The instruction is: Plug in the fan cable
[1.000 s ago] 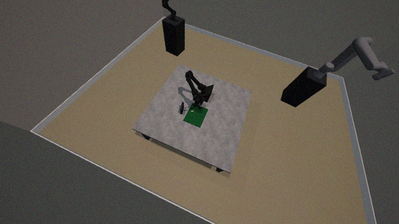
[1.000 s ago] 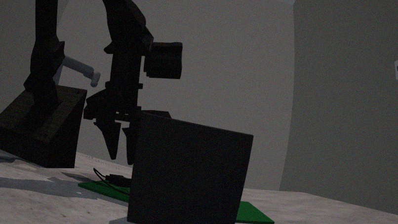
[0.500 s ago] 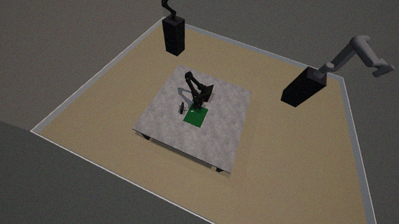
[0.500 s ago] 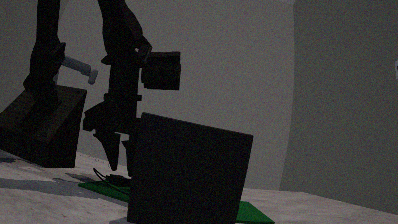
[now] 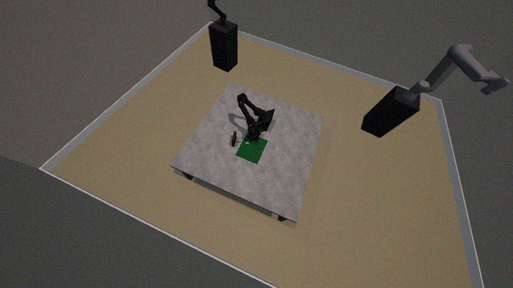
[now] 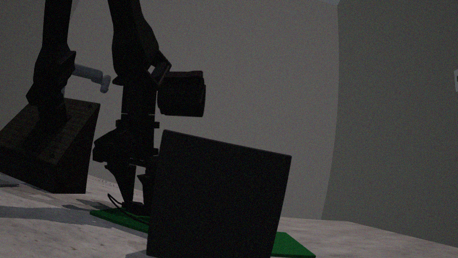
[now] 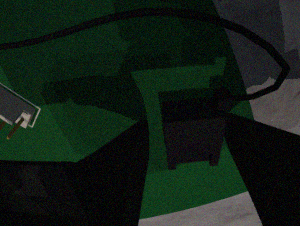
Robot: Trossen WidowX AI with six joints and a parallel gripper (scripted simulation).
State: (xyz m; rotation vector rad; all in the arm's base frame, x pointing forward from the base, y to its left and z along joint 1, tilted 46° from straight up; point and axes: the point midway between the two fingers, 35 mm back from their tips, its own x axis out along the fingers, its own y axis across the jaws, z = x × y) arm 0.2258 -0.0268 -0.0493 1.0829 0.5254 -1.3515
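Right now my gripper tip is 110 mm short of the green board, 20 mm to the right of it and 20 mm above it. From my gripper tip the other things lie so: fan header 100 mm ahead, 50 mm to the right, 10 mm below; fan 170 mm to the right, 150 mm ahead, 50 mm above; dark fan plug 10 mm to the left.
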